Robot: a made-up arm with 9 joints. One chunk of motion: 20 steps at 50 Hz.
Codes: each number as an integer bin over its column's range. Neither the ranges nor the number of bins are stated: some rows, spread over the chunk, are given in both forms.
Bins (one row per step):
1: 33 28 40 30 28 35
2: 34 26 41 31 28 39
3: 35 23 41 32 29 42
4: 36 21 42 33 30 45
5: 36 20 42 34 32 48
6: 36 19 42 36 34 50
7: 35 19 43 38 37 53
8: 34 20 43 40 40 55
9: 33 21 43 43 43 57
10: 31 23 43 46 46 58
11: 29 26 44 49 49 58
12: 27 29 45 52 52 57
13: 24 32 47 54 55 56
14: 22 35 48 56 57 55
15: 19 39 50 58 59 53
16: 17 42 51 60 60 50
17: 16 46 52 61 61 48
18: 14 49 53 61 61 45
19: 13 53 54 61 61 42
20: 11 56 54 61 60 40
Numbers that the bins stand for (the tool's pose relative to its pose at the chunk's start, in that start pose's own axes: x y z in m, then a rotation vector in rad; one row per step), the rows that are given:
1: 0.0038 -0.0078 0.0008 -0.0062 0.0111 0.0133
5: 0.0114 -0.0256 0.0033 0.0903 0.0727 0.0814
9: 0.0038 -0.0233 0.0046 0.3075 0.2421 0.1286
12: -0.0114 -0.0056 0.0071 0.5246 0.3806 0.1286
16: -0.0368 0.0233 0.0148 0.7176 0.5038 0.0919
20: -0.0521 0.0544 0.0186 0.7417 0.5038 0.0395
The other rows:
2: 0.0063 -0.0122 0.0021 0.0179 0.0111 0.0343
3: 0.0089 -0.0189 0.0021 0.0421 0.0265 0.0500
4: 0.0114 -0.0233 0.0033 0.0662 0.0419 0.0657
6: 0.0114 -0.0278 0.0033 0.1386 0.1035 0.0919
7: 0.0089 -0.0278 0.0046 0.1868 0.1497 0.1076
8: 0.0063 -0.0256 0.0046 0.2351 0.1959 0.1181
10: -0.0013 -0.0189 0.0046 0.3798 0.2883 0.1338
11: -0.0063 -0.0122 0.0059 0.4522 0.3344 0.1338
13: -0.0190 0.0011 0.0097 0.5729 0.4268 0.1233
14: -0.0241 0.0078 0.0110 0.6211 0.4576 0.1181
15: -0.0317 0.0167 0.0135 0.6694 0.4884 0.1076
17: -0.0394 0.0322 0.0160 0.7417 0.5192 0.0814
18: -0.0444 0.0389 0.0173 0.7417 0.5192 0.0657
19: -0.0470 0.0478 0.0186 0.7417 0.5192 0.0500

